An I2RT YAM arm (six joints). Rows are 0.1 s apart.
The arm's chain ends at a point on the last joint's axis. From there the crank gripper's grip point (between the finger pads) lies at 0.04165 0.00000 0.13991 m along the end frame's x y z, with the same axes.
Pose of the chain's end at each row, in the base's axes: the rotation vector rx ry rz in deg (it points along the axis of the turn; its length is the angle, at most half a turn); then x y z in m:
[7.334 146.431 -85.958 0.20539 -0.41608 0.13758]
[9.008 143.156 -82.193 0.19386 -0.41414 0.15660]
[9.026 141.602 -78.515 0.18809 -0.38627 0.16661]
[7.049 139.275 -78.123 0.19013 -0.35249 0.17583]
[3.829 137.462 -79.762 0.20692 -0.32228 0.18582]
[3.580 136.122 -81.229 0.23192 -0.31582 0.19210]
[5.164 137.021 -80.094 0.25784 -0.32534 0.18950]
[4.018 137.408 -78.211 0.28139 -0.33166 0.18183]
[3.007 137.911 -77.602 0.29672 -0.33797 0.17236]
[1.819 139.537 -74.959 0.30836 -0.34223 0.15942]
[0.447 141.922 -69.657 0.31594 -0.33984 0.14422]
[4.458 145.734 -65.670 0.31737 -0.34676 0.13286]
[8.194 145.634 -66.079 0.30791 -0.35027 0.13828]
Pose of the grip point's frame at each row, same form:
[7.334 146.431 -85.958 0.17950 -0.53874 0.06278]
[9.008 143.156 -82.193 0.17706 -0.53596 0.07794]
[9.026 141.602 -78.515 0.17875 -0.50634 0.08411]
[7.049 139.275 -78.123 0.18735 -0.47404 0.09504]
[3.829 137.462 -79.762 0.20823 -0.44667 0.10943]
[3.580 136.122 -81.229 0.23398 -0.44203 0.11877]
[5.164 137.021 -80.094 0.25832 -0.44998 0.11352]
[4.018 137.408 -78.211 0.28462 -0.45478 0.10346]
[3.007 137.911 -77.602 0.30067 -0.46048 0.09308]
[1.819 139.537 -74.959 0.31353 -0.46181 0.07585]
[0.447 141.922 -69.657 0.32382 -0.45331 0.05272]
[4.458 145.734 -65.670 0.31901 -0.45346 0.03326]
[8.194 145.634 -66.079 0.30646 -0.45667 0.03835]

